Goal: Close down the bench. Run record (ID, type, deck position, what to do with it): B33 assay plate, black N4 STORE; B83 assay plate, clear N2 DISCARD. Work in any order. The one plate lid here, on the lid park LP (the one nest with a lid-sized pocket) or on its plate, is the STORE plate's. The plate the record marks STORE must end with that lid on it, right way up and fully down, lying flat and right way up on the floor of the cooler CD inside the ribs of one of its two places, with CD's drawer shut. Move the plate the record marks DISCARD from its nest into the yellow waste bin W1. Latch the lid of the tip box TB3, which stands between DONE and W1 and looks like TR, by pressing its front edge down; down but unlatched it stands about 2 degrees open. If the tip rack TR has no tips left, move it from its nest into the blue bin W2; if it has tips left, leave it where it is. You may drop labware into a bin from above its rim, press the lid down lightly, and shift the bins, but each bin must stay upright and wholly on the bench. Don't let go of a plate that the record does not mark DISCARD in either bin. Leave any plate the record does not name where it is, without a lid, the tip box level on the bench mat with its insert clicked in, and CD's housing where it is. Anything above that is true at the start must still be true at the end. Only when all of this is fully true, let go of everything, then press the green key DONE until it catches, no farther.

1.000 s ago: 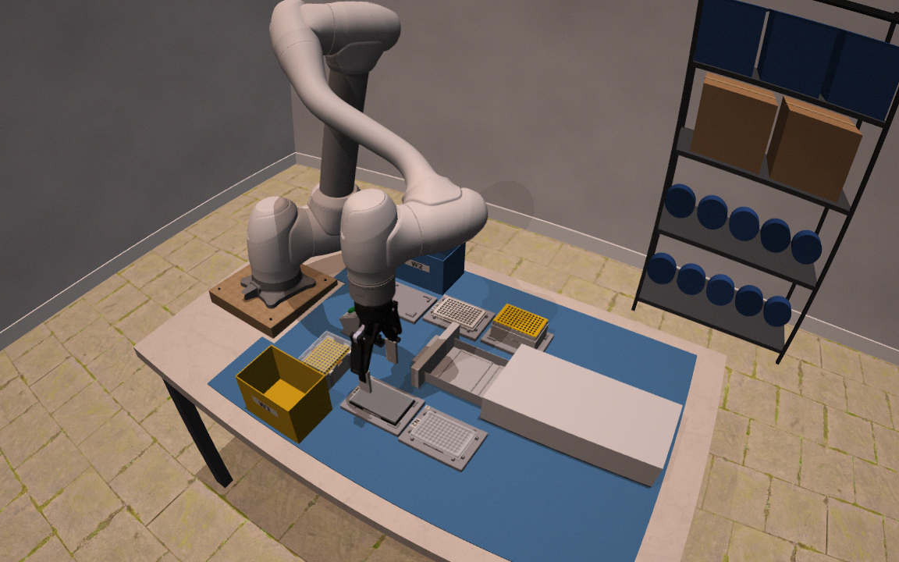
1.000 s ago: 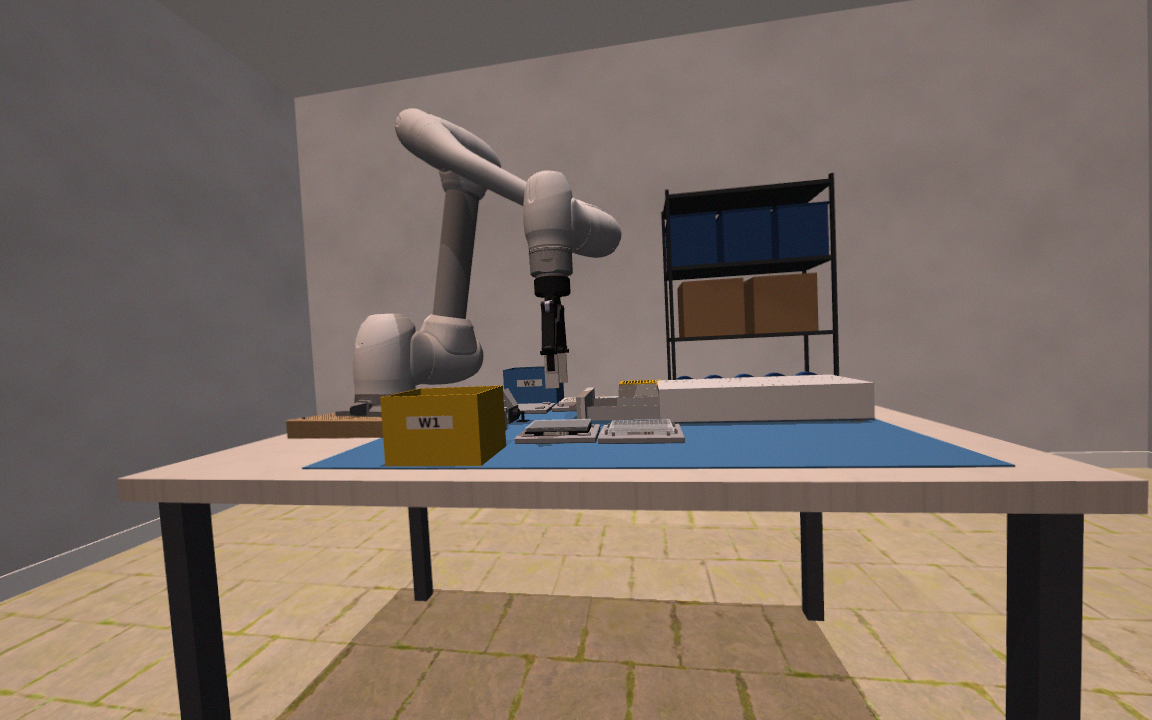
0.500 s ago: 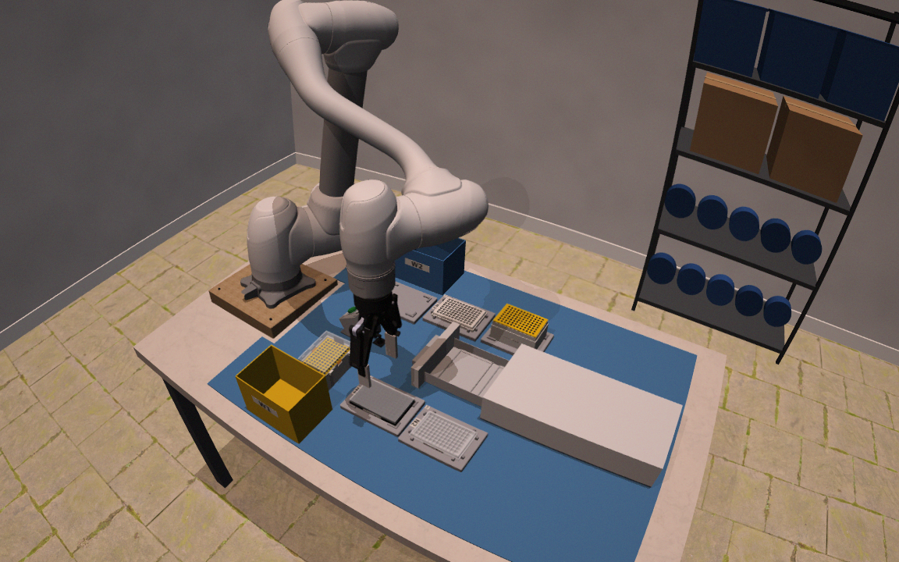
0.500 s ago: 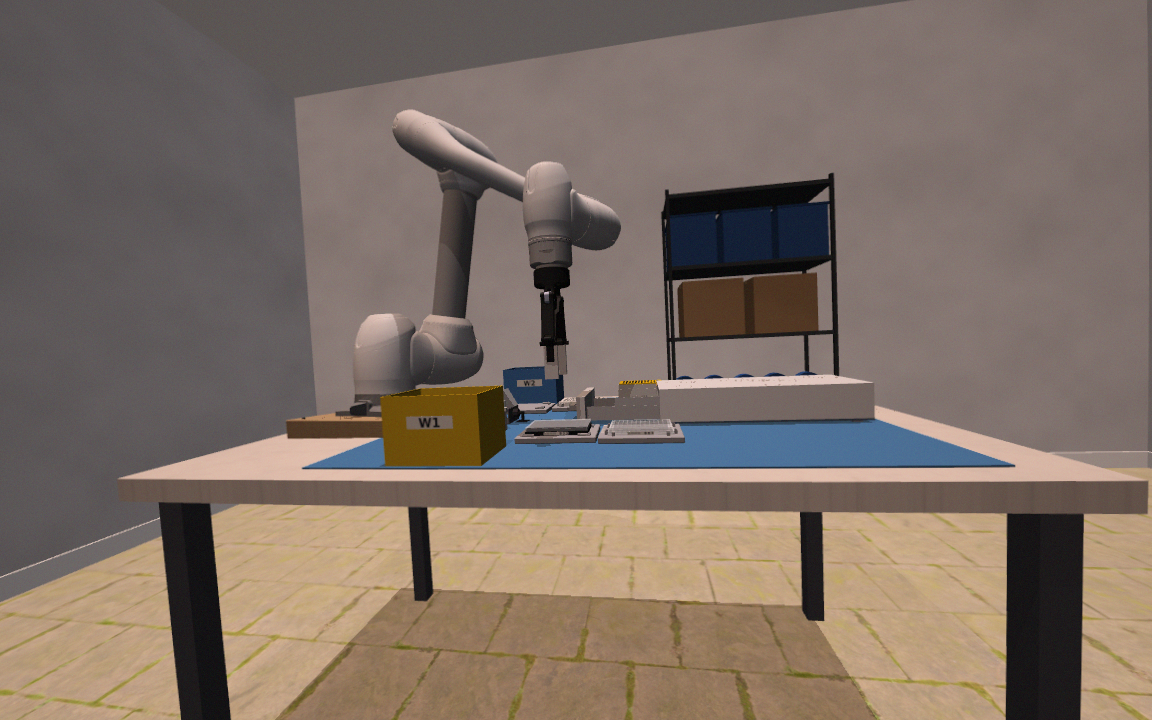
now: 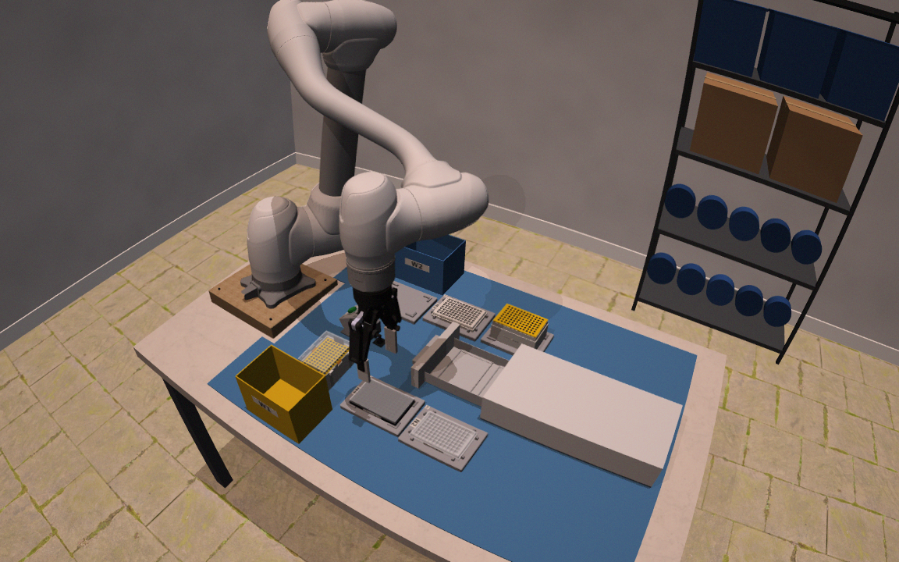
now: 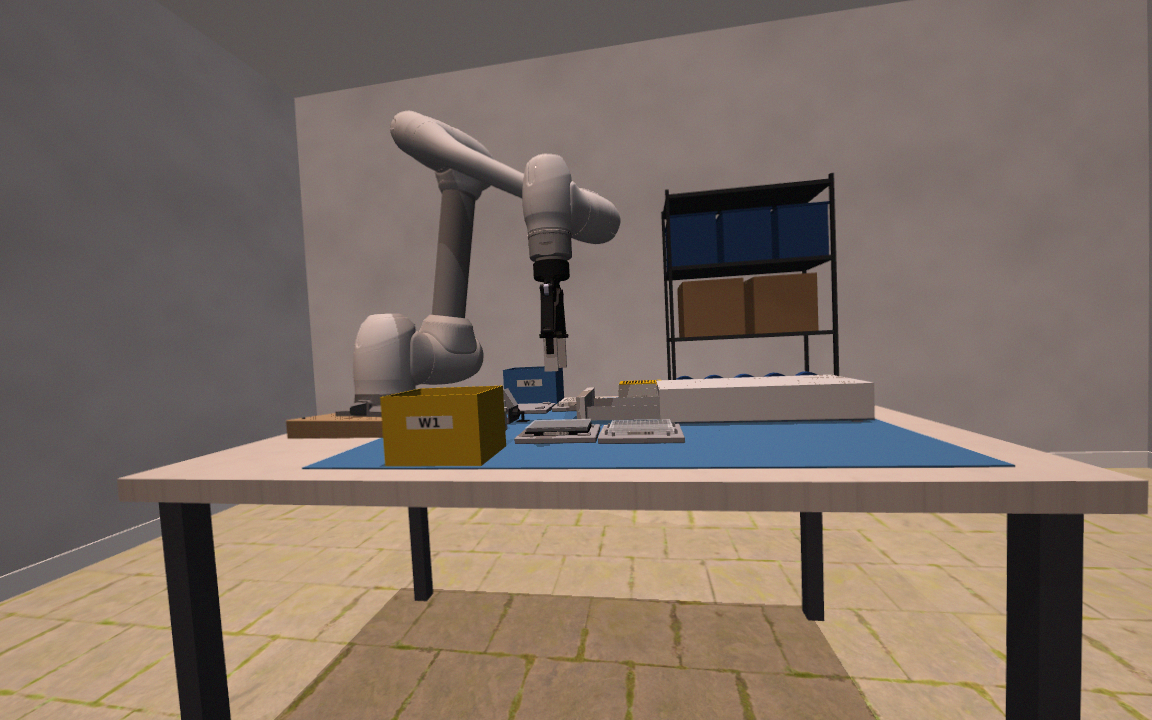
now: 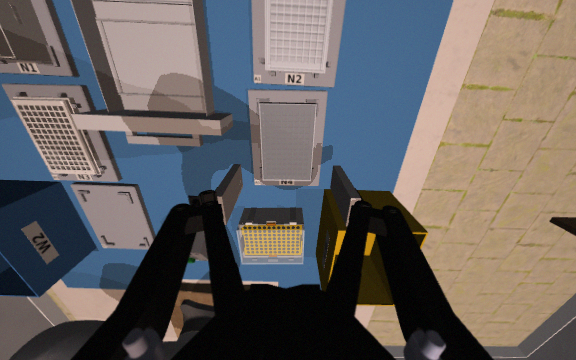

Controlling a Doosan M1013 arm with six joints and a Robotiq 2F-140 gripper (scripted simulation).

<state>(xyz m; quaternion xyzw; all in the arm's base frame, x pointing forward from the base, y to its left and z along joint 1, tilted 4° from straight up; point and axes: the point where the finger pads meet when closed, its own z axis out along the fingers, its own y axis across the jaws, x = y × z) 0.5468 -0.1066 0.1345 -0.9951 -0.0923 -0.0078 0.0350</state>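
Right now the clear plate lid is 140 mm below my hand. The rest, counted from my hand: nest N4: 160 mm below; then nest N2: 170 mm ahead, 160 mm below, 20 mm to the left; then black plate: 150 mm below.
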